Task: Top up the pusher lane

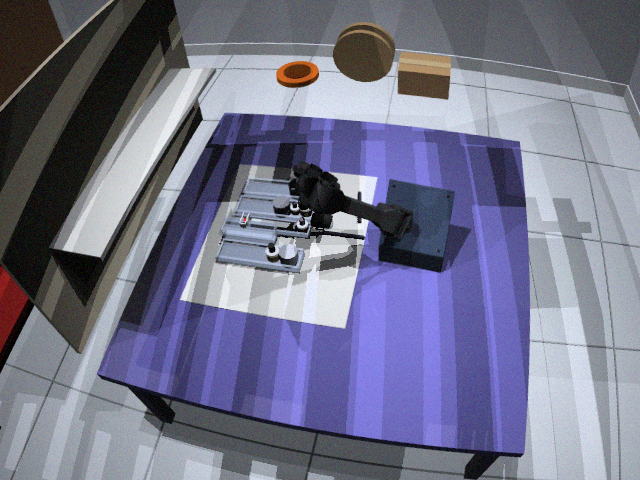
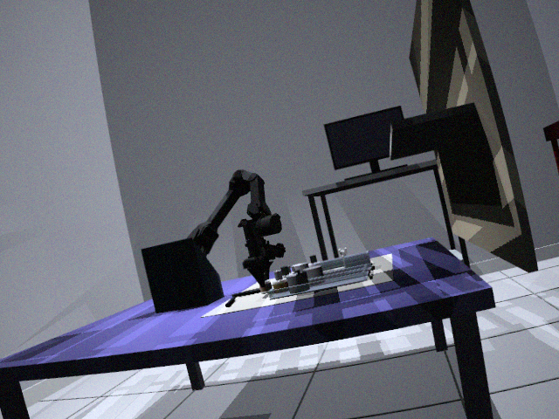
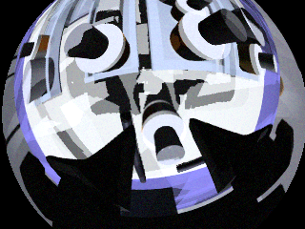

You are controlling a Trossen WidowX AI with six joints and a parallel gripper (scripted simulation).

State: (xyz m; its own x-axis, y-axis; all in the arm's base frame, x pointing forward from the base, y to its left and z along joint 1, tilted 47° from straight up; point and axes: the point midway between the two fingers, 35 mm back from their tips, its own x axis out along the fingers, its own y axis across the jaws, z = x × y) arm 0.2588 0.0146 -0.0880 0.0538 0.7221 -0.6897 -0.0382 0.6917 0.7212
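The white mat lies 14 cm ahead of my gripper tip, 7 cm to the left of it and 2 cm below it. Round my gripper tip: red mark 26 cm ahead, 9 cm to the left, 5 cm above.
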